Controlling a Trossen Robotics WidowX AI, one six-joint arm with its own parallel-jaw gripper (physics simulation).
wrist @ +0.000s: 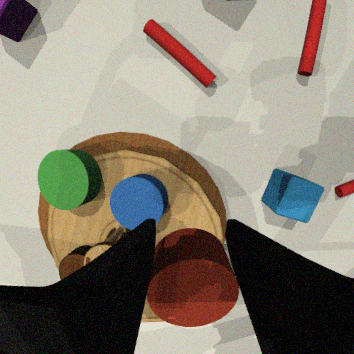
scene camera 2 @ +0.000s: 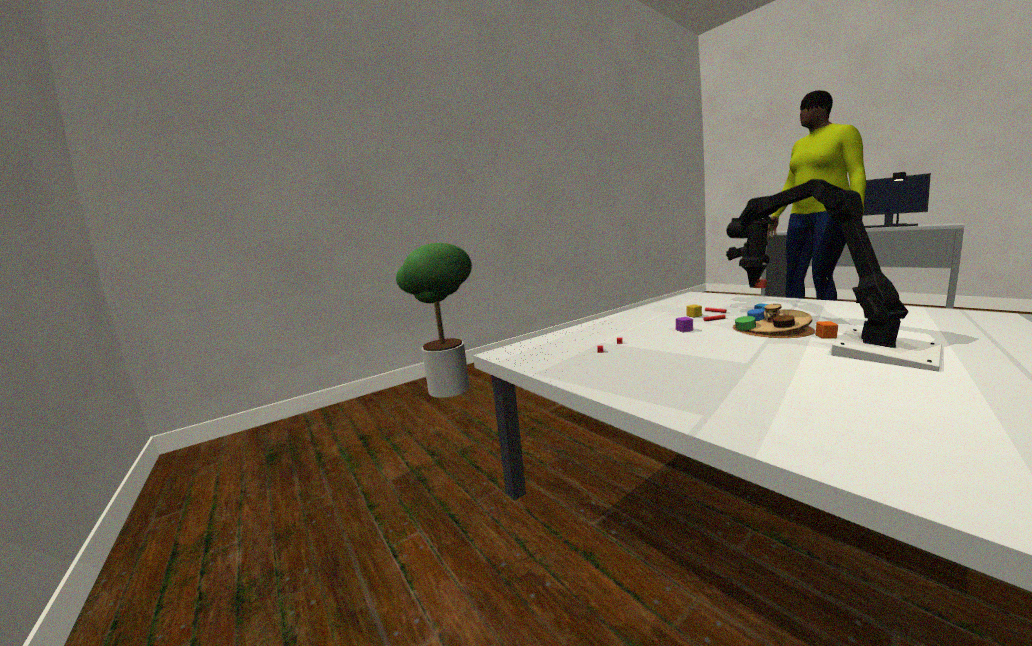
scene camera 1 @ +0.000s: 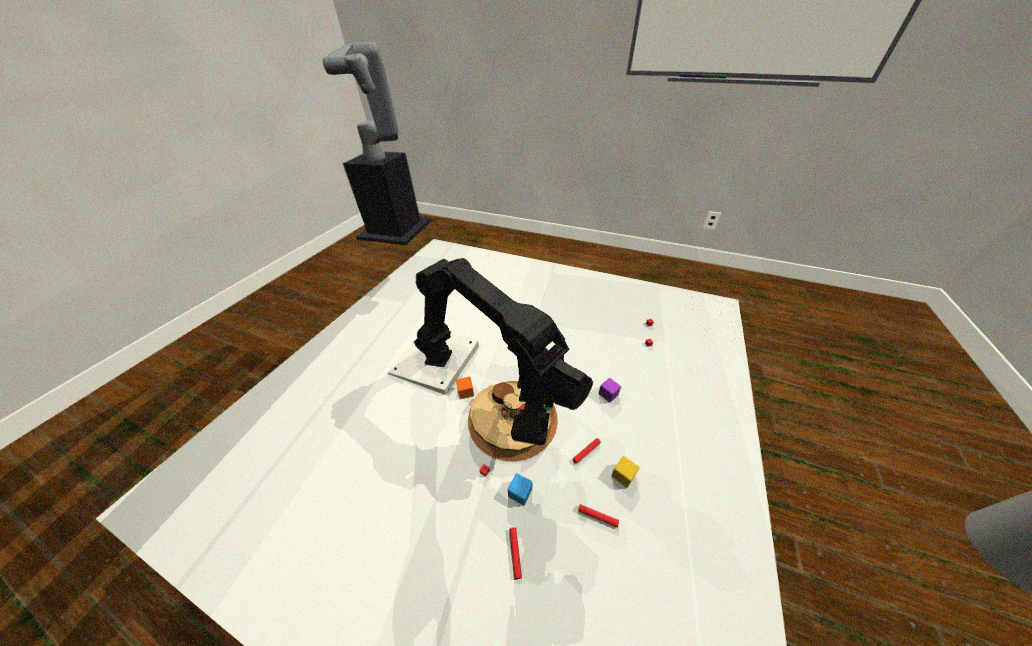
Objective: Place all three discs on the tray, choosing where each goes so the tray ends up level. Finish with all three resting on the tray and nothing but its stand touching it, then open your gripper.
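Note:
A round wooden tray (wrist: pixel 200 182) (scene camera 1: pixel 484 430) (scene camera 2: pixel 803 315) stands on the white table in front of the arm's base. A green disc (wrist: pixel 63 179) (scene camera 2: pixel 744 323) sits at the tray's rim, overhanging it a little. A blue disc (wrist: pixel 137 201) (scene camera 2: pixel 757 313) rests on the tray nearer its middle. My gripper (wrist: pixel 190 226) (scene camera 1: pixel 530 431) is shut on a red disc (wrist: pixel 193 277) and holds it over the tray's rim on the side opposite the green disc. Brown round parts (wrist: pixel 79 258) (scene camera 2: pixel 783 319) sit near the tray's middle, partly hidden by my left finger.
A blue cube (wrist: pixel 291 194) (scene camera 1: pixel 520 488) lies close to the tray. Red rods (wrist: pixel 179 53) (wrist: pixel 312 36), a purple cube (scene camera 1: pixel 610 389), a yellow cube (scene camera 1: pixel 625 471) and an orange cube (scene camera 1: pixel 465 386) lie around. A person (scene camera 2: pixel 815 167) stands beyond the table.

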